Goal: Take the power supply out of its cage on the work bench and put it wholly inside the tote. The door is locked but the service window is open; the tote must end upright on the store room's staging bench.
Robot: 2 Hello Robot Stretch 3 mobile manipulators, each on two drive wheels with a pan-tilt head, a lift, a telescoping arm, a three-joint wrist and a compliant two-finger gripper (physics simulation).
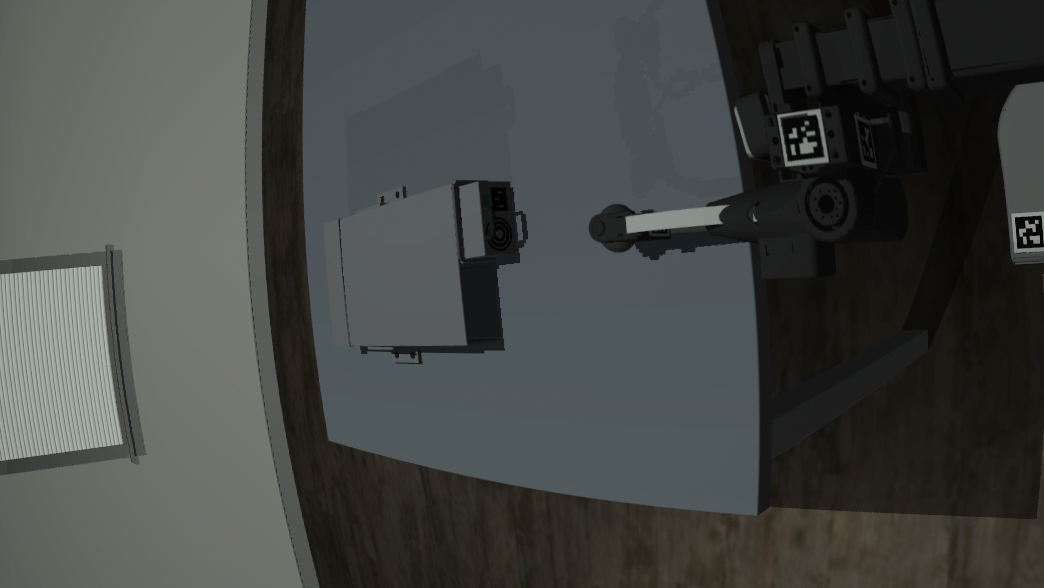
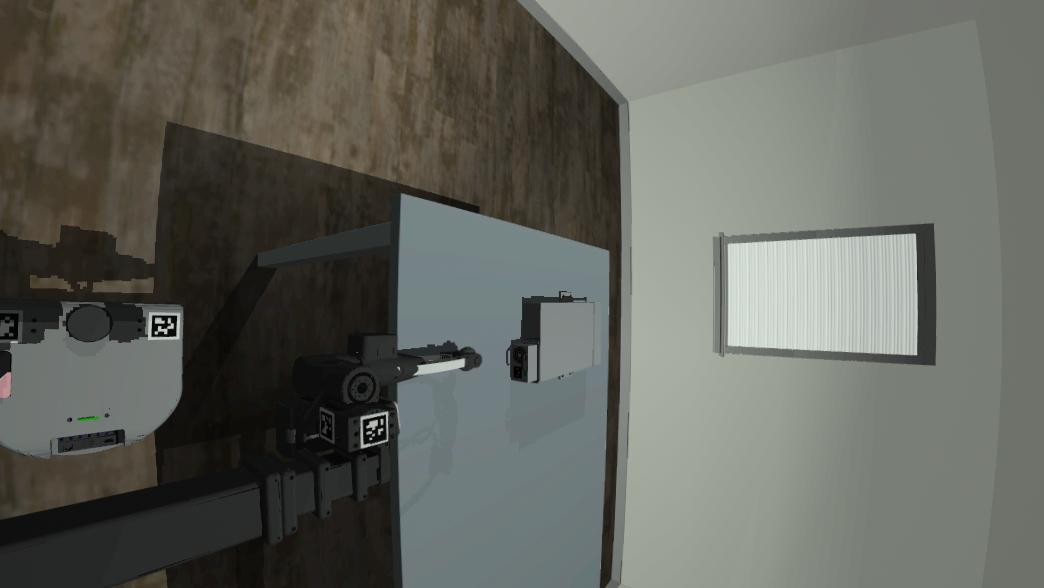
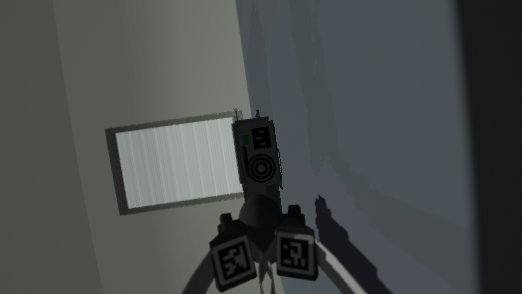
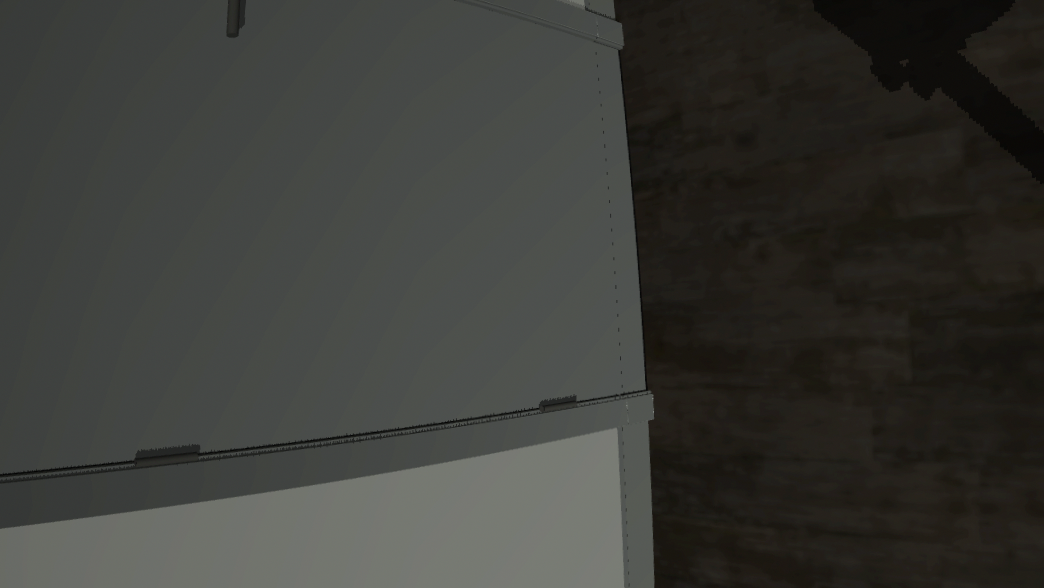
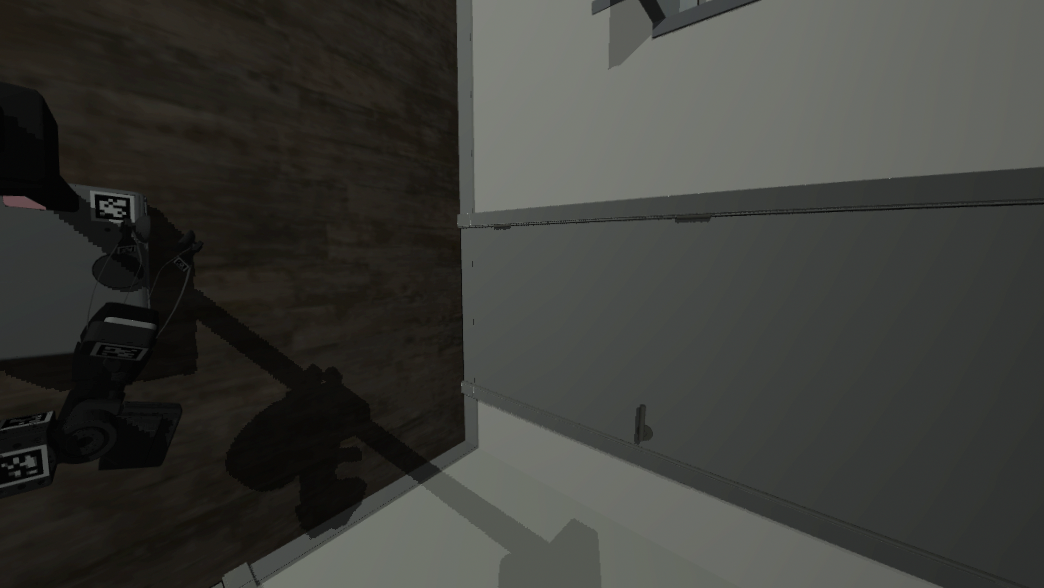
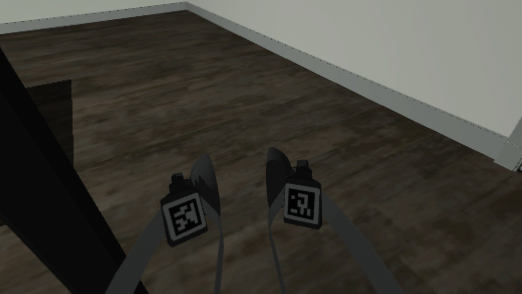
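Observation:
The power supply (image 1: 498, 211) (image 2: 523, 363) (image 3: 260, 155) sits in the grey cage (image 1: 409, 270) (image 2: 566, 332), its fan-and-socket end and wire handle sticking out of the open front. The cage stands on the work bench (image 1: 620, 416) (image 2: 496, 270). My r1 gripper (image 1: 613, 227) (image 2: 469, 358) (image 3: 260, 220) is shut and empty over the bench, in front of the handle with a gap between them. My r2 gripper (image 5: 168, 235) (image 6: 242, 180) is open and empty above the floor. The door (image 4: 328, 219) (image 5: 730, 314) is closed. The tote and the staging bench do not show.
A bright slatted panel (image 1: 62, 365) (image 2: 821, 295) (image 3: 175, 162) is on the wall behind the work bench. The door has a lever handle (image 4: 233, 18) (image 5: 640, 423). Part of a framed opening (image 5: 701, 16) shows in the wall beside the door. A dark post (image 6: 45, 175) stands left of the r2 gripper.

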